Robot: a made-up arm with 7 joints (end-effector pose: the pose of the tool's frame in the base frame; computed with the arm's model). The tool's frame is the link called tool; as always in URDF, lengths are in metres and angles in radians. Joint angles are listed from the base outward.
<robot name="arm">
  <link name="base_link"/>
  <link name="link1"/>
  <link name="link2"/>
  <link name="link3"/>
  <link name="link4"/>
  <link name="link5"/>
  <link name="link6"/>
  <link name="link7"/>
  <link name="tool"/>
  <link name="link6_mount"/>
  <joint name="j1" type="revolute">
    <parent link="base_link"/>
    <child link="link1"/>
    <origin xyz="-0.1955 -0.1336 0.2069" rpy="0 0 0"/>
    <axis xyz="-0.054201 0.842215 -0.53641"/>
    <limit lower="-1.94" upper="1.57"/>
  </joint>
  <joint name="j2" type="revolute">
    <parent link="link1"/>
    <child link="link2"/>
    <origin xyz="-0.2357 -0.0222 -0.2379" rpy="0 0 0"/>
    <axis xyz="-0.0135 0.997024 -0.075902"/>
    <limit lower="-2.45" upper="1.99"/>
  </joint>
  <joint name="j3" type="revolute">
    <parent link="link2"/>
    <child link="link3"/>
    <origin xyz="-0.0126 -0.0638 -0.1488" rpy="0 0 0"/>
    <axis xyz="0 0 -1"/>
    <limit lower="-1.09" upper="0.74"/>
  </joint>
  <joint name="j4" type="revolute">
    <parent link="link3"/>
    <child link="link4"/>
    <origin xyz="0.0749 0.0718 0.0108" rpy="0 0 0"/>
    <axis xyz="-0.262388 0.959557 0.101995"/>
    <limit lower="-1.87" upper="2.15"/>
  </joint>
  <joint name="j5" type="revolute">
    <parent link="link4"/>
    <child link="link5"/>
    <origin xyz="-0.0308 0.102 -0.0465" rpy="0 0 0"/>
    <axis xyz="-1 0 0"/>
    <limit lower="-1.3" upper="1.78"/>
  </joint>
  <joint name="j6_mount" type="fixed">
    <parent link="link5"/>
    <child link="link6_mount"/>
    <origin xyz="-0.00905 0.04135 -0.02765" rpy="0 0 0"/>
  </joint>
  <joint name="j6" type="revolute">
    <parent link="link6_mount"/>
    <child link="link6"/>
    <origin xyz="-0.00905 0.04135 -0.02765" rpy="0 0 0"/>
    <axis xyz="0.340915 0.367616 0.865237"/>
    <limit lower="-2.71" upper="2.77"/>
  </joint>
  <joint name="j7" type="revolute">
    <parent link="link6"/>
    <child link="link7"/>
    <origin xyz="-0.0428 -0.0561 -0.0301" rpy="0 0 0"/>
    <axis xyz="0 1 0"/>
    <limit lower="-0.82" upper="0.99"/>
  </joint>
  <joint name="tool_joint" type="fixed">
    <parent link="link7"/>
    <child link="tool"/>
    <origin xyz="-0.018 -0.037 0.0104" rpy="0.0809 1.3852 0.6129"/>
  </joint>
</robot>
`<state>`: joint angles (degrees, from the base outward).
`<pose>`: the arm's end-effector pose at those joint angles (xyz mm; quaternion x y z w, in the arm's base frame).
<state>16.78 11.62 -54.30 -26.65 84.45 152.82 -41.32</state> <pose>-567.6 -59.2 -240.2 0.2262 -0.5805 -0.7705 0.1350</pose>
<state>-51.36 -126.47 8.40 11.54 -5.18 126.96 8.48</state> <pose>-284.3 28.1 162.6 -0.9525 -0.1931 -0.0573 0.2285</pose>
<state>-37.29 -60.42 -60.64 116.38 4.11 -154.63 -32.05</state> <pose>-195.0 -334.8 -377.5 -0.3092 -0.6848 -0.6423 0.1511</pose>
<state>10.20 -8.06 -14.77 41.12 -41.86 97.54 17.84</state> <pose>-553.6 40.7 -263.5 -0.0043 -0.3377 -0.9412 0.0080</pose>
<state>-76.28 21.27 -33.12 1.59 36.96 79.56 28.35</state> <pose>90.4 -72.9 -323.3 0.8785 -0.4598 -0.1294 0.0104</pose>
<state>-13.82 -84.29 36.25 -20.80 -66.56 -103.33 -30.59</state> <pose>-289.0 94.5 72.0 0.7761 -0.1647 0.0377 0.6076</pose>
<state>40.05 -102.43 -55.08 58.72 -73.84 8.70 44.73</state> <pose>-478.8 -105.3 -118.5 -0.1944 0.8457 0.3519 0.3509</pose>
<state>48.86 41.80 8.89 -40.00 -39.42 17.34 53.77</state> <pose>-670.2 160.2 -2.5 0.4341 0.7718 0.3912 0.2508</pose>
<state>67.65 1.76 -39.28 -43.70 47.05 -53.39 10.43</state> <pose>-723.7 251.7 118.4 -0.1559 0.6525 -0.3670 0.6443</pose>
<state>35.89 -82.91 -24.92 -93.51 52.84 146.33 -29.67</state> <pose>-264.7 60.5 168.9 -0.8622 0.0734 0.3287 0.3783</pose>
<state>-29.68 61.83 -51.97 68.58 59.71 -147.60 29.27</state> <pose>-486.9 -412.5 -126.0 -0.5295 0.1343 0.0866 0.8331</pose>
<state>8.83 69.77 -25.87 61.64 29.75 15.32 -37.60</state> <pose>-607.0 -135.1 90.8 0.1222 -0.7303 -0.6637 0.1060</pose>
